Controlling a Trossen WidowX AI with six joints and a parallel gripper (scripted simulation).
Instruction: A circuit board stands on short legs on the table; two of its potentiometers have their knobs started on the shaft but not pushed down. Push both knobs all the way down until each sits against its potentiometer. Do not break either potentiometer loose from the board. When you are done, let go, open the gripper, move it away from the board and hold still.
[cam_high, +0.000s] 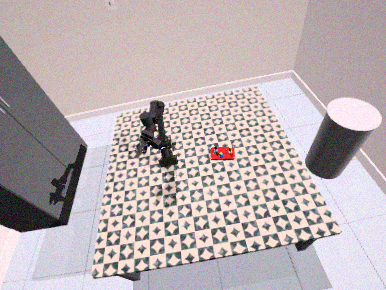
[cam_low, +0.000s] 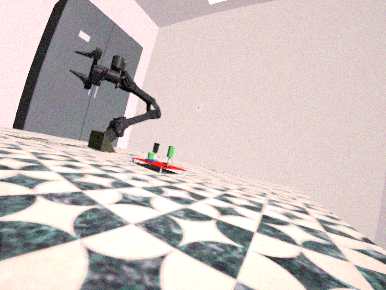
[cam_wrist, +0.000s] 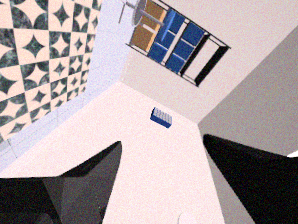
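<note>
The dark knob is 420 mm ahead of my gripper tip, 190 mm to the left of it and 280 mm below it. Also, from my gripper tip: green knob 510 mm ahead, 150 mm to the left, 280 mm below.
</note>
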